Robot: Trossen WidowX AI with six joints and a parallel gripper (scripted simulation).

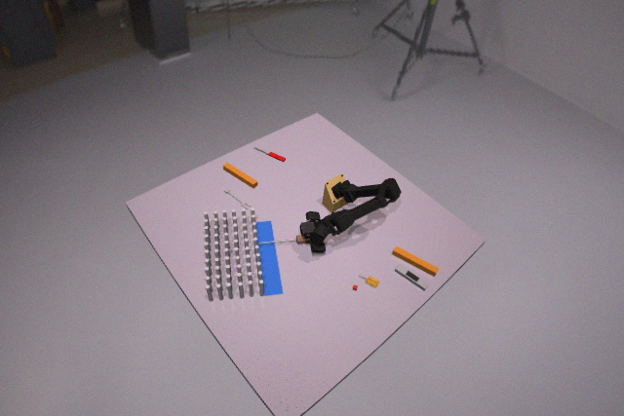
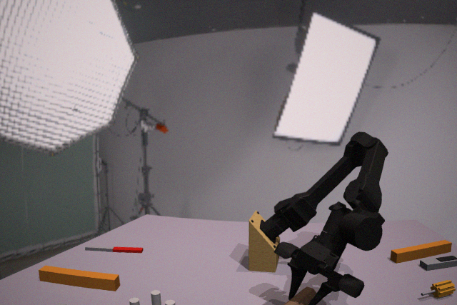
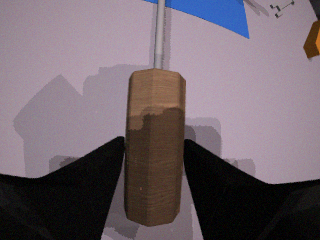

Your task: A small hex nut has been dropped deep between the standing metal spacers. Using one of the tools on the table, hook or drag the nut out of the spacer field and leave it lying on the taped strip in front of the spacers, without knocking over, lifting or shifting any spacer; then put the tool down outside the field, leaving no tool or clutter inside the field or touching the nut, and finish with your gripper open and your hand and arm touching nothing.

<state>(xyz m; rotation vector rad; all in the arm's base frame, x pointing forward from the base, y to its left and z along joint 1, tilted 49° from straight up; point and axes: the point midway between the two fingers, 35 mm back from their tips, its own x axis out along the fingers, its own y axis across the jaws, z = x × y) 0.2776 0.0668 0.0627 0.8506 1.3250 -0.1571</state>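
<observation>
Now: gripper tip 18 cm short of the blue taped strip, 6 cm to the left of it and 4 cm above it. The rest, counted from my gripper tip: red cube (31 cm to the left, 3 cm below); small yellow tool (34 cm to the left, 7 cm behind, 2 cm below); hook tool (9 cm ahead, 6 cm to the right).
</observation>
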